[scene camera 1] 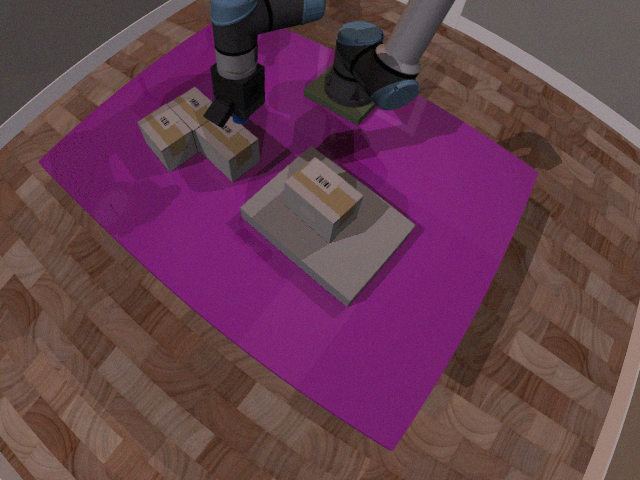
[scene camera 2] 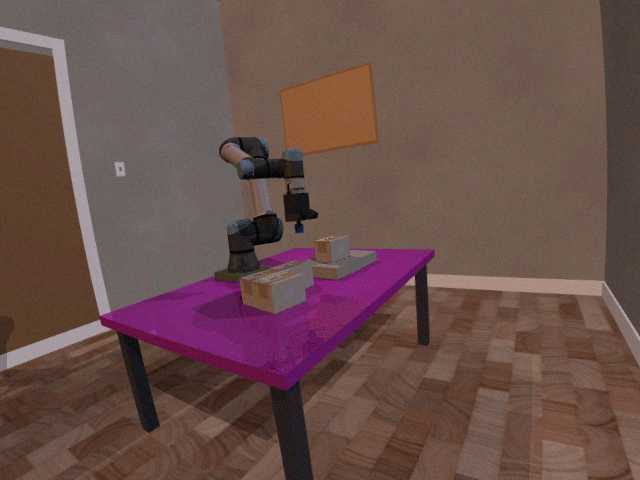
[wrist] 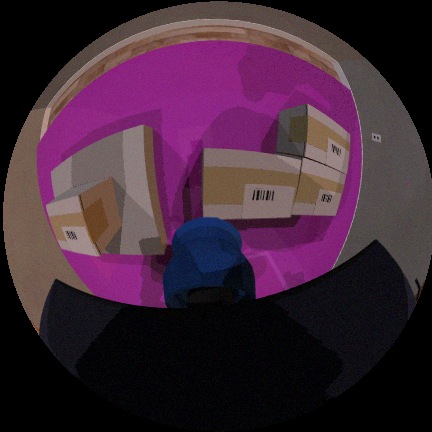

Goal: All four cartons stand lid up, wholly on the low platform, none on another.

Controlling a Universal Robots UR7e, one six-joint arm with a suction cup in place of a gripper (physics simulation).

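Places are measured from the arm's base along level axes (x ahead, y left, z up), in millimetres.
Where they show: hand at its tool point: (scene camera 2: 299, 232) (wrist: 206, 248); arm's base at its link origin: (scene camera 1: 350, 88) (scene camera 2: 244, 268).
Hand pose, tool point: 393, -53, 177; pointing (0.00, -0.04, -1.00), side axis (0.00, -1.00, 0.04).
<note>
Things, the pixels of their top centre, and the offset from my tool point, as dx, dy, dz. Level surfaces: height alone.
- carton at its top centre: (wrist: 65, 228) (scene camera 1: 323, 188) (scene camera 2: 331, 238) +6, +223, -65
- low grey platform at its top centre: (scene camera 1: 329, 215) (wrist: 86, 206) (scene camera 2: 335, 257) +5, +246, -158
- magenta table at its surface level: dz -206
One carton (scene camera 1: 323, 198) (scene camera 2: 331, 249) (wrist: 82, 220) stands lid up on the low grey platform (scene camera 1: 361, 263) (scene camera 2: 356, 264) (wrist: 135, 200). Three cartons stand lid up on the table, close together, left of the platform in scene camera 1: the nearest to the platform (scene camera 1: 228, 147) (wrist: 250, 182), a corner one (scene camera 1: 168, 136) (scene camera 2: 272, 291) (wrist: 315, 132) and one behind them (scene camera 1: 192, 105) (wrist: 320, 187). My gripper, a blue suction cup (scene camera 1: 239, 119) (scene camera 2: 299, 228) (wrist: 207, 240), is open, holds nothing and hangs above the table beside the nearest carton. My wrist hides part of that carton's lid in scene camera 1.
The arm's base stands on a green plate (scene camera 1: 356, 116) (scene camera 2: 222, 274) at the back of the magenta table (scene camera 1: 320, 351) (scene camera 2: 196, 341) (wrist: 200, 80). The three table cartons stand touching or nearly touching. The platform carton stands toward the platform's back left in scene camera 1.
</note>
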